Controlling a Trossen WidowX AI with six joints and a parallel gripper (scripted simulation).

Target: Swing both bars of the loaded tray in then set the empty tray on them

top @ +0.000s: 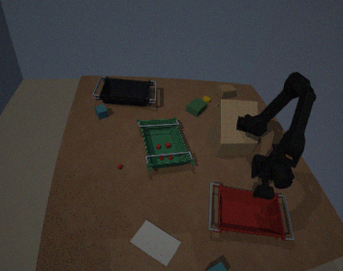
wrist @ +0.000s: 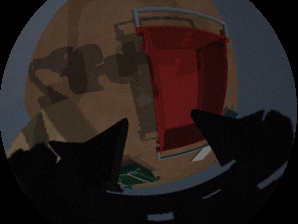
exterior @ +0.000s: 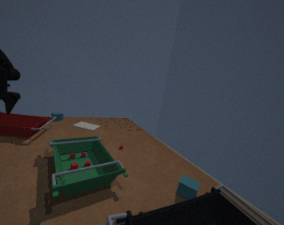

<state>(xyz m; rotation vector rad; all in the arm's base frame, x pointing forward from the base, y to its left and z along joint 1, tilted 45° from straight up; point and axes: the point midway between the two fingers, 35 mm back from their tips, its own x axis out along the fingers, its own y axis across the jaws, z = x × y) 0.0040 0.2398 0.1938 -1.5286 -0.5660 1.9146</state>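
Now: gripper tip 1 cm short of the red tray, 9 cm to the right of it and 5 cm above it. The rest, counted from my gripper tip: red block (54 cm ahead, 12 cm to the right, 9 cm below); then white sheet (38 cm ahead, 19 cm to the left, 9 cm below); then green block (16 cm ahead, 59 cm to the right, 8 cm below).
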